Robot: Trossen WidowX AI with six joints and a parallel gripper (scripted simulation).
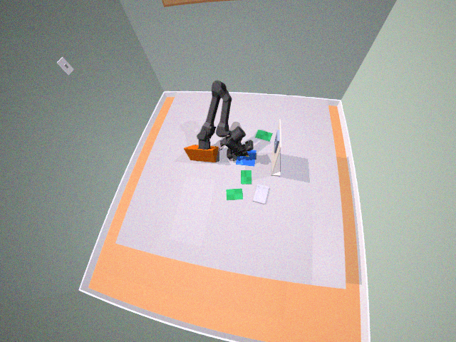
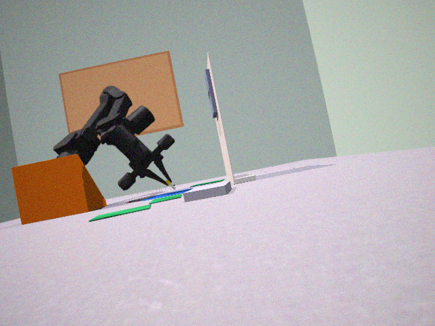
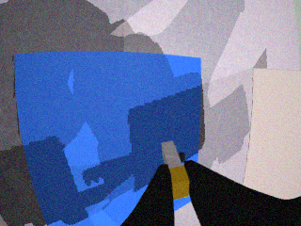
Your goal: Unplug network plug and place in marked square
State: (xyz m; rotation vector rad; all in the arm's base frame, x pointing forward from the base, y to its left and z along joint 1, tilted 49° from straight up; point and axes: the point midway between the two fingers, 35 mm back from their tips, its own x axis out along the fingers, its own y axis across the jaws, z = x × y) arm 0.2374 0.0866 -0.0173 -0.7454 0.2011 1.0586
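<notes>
My gripper tip is 30 mm above the blue marked square and 10 mm past it. The rest, counted from my gripper tip: upright cream panel (170 mm ahead, 120 mm above, 20 mm to the right); then network plug (right at my gripper tip); then low pale block (240 mm to the right, 120 mm ahead, 20 mm below).
</notes>
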